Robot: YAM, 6 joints.
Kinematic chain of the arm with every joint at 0, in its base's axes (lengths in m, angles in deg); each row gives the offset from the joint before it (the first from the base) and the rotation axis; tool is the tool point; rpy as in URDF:
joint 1: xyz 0 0 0.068 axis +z
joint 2: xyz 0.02 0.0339 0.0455 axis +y
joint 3: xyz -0.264 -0.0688 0 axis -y
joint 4: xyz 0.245 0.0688 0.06 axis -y
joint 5: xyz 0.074 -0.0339 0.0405 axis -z
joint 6: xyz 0.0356 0 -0.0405 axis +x
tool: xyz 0 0 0 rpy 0 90 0
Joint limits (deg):
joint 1: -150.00..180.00
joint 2: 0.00..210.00
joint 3: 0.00..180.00
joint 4: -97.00..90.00
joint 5: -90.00..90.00
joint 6: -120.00..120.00
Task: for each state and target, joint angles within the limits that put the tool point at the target. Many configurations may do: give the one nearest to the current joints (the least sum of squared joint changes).
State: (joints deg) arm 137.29 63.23 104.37 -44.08 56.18 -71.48
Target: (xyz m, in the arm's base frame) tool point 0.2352 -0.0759 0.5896
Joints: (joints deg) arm 155.19 36.14 133.49 -31.82 56.81 -71.48
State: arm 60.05 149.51 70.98 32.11 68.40 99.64
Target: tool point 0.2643 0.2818 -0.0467
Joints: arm 51.80 147.12 64.24 31.04 69.83 99.64
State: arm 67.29 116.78 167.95 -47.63 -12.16 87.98
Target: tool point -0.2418 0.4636 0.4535
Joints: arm 116.72 140.37 167.43 -23.50 -12.25 87.98
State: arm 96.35 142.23 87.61 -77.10 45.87 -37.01
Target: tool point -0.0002 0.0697 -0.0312
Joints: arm 107.11 172.31 40.02 -71.47 34.80 -37.01
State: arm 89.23 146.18 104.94 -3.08 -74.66 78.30
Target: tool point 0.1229 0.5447 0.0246
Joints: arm 73.87 160.72 118.42 2.49 -69.04 78.30
